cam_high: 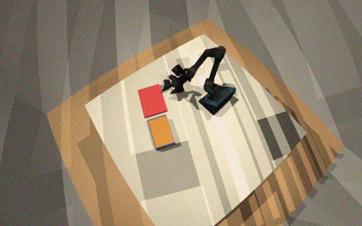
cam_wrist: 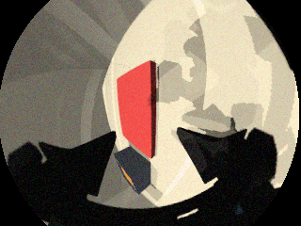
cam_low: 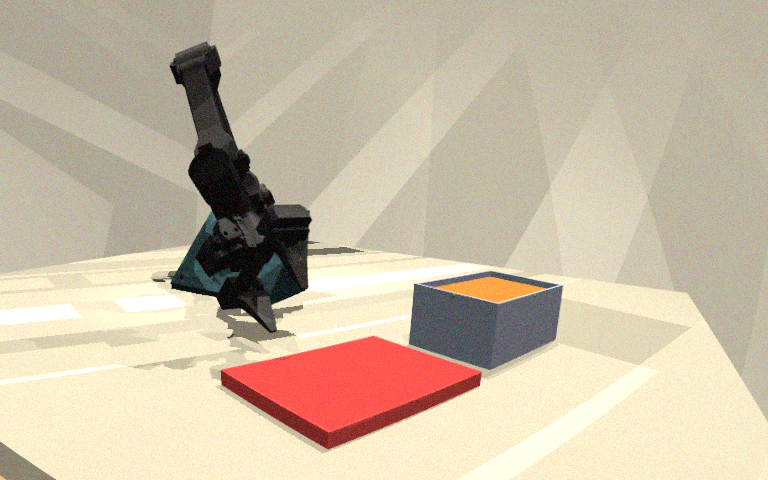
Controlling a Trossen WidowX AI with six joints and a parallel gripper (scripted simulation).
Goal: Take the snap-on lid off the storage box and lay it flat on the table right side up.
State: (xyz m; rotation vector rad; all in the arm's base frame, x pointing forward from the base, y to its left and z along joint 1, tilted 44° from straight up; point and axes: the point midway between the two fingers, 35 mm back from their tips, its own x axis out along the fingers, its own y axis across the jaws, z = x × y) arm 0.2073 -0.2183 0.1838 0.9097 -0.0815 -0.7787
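Right now my gripper tip is 110 mm short of the red lid, 50 mm above it and 40 mm to the left of it. Also, from my gripper tip: grey-blue storage box (220 mm to the left, 220 mm ahead, 20 mm below).
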